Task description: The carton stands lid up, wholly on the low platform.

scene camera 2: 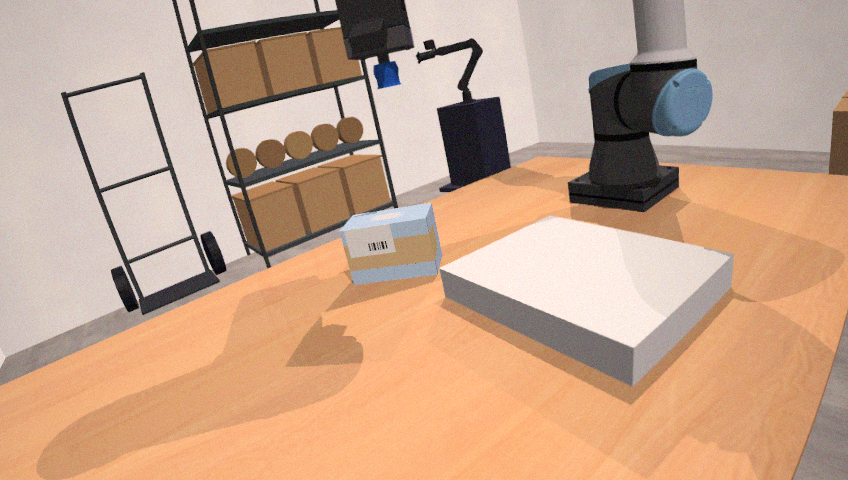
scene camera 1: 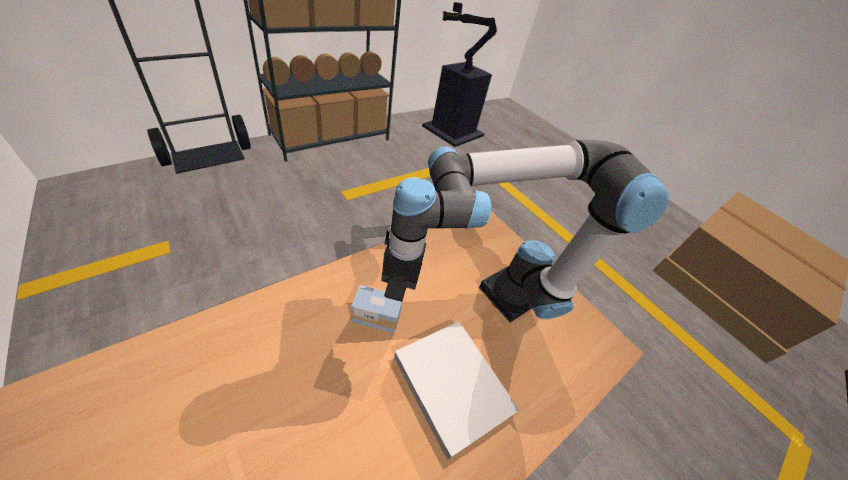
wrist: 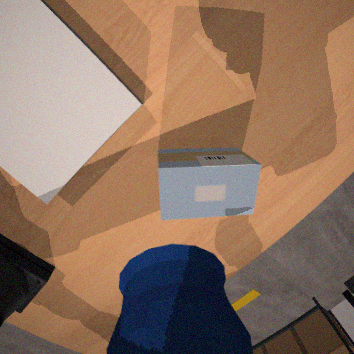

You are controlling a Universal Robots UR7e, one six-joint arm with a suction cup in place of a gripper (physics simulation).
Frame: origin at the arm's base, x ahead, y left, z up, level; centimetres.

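Seen in the pictures: end effector, tool point: (scene camera 2: 389,86) (wrist: 172,284); arm's base, origin of the base link: (scene camera 2: 624,174) (scene camera 1: 514,288).
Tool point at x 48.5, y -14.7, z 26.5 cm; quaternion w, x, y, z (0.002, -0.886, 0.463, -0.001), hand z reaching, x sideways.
Note:
Offsets run from my tool point to a thing's middle. Level surfaces: height alone.
The carton {dx -2.3, dy -10.0, dz -26.1 cm} (scene camera 1: 373,309) (scene camera 2: 392,246) (wrist: 210,187), light blue with a tan band and a barcode label on one side, stands upright on the table beside the low platform {dx -5.4, dy +23.2, dz -28.7 cm} (scene camera 1: 455,386) (scene camera 2: 583,261) (wrist: 60,95), apart from it. Its light blue top carries a small pale patch. The platform is a flat white slab and bears nothing. My gripper, a blue suction cup (scene camera 2: 387,84) (wrist: 172,255), is open and holds nothing. It hangs well above the table, over the carton's far side. In scene camera 1 the black tool end overlaps the carton's right rear corner and the cup is hidden.
The wooden table {dz -31.1 cm} (scene camera 1: 119,380) (scene camera 2: 178,416) has its far edge behind the carton. The arm's black base (scene camera 1: 505,294) (scene camera 2: 621,190) stands behind the platform. A shelf rack, a hand truck (scene camera 1: 208,155) and a dark pedestal (scene camera 1: 461,101) stand on the floor beyond; a large box (scene camera 1: 755,273) is at right.

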